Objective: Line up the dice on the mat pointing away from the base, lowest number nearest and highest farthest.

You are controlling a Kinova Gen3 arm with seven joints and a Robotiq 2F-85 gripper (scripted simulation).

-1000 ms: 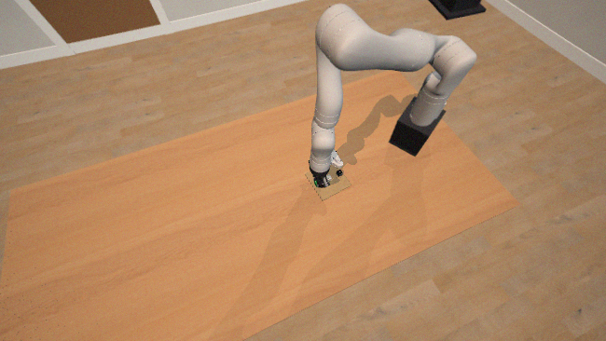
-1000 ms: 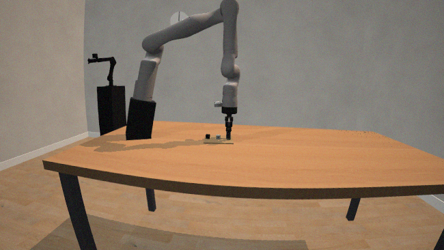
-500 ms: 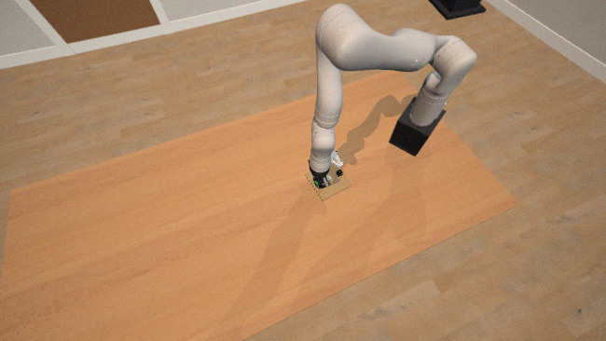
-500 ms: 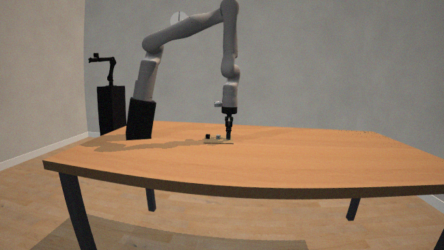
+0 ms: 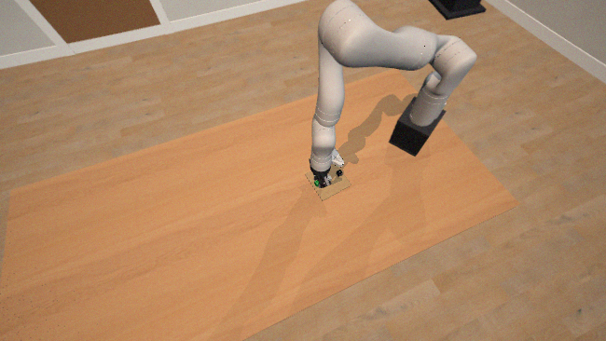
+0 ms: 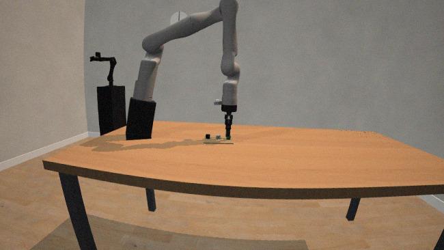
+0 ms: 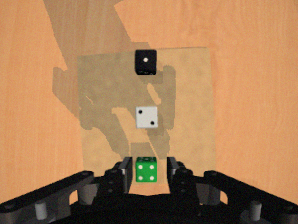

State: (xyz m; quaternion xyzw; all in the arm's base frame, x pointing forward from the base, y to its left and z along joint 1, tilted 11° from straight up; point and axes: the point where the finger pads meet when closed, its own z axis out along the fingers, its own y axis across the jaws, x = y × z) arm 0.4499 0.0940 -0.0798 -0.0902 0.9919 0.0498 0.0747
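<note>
Right now my hand is 20 mm above the green die. The rest, counted from my hand: white die 50 mm behind, 10 mm to the right, 20 mm below; then black die 100 mm behind, 20 mm to the right, 20 mm below; then tan mat 40 mm behind, 10 mm to the right, 30 mm below.
</note>
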